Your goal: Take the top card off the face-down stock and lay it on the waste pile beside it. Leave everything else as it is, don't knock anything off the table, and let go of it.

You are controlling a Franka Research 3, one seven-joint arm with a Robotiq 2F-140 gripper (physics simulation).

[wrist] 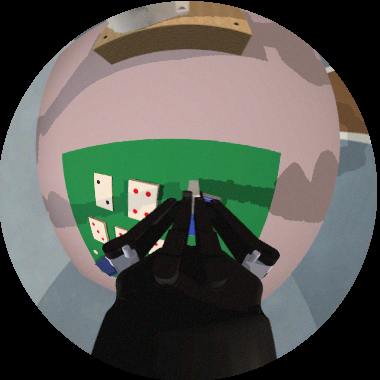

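Note:
The face-down stock [192, 229] is blue and lies on the green mat [170, 160]. Parts of it show between and just right of the fingers, and the rest is hidden behind them. The waste pile [142, 202], a face-up stack with red pips on top, lies left of the stock, with green mat between them. My gripper [193, 187] is shut, with nothing between its fingers. Its tips overlap the stock in the view; their height above it is hard to tell.
A card with two black pips [103, 191] lies left of the waste pile. Several red-pip cards, one at the left [98, 230], lie nearer the gripper's base. A dark blue object [106, 266] is at lower left. A wooden block [175, 42] stands at the table's far side.

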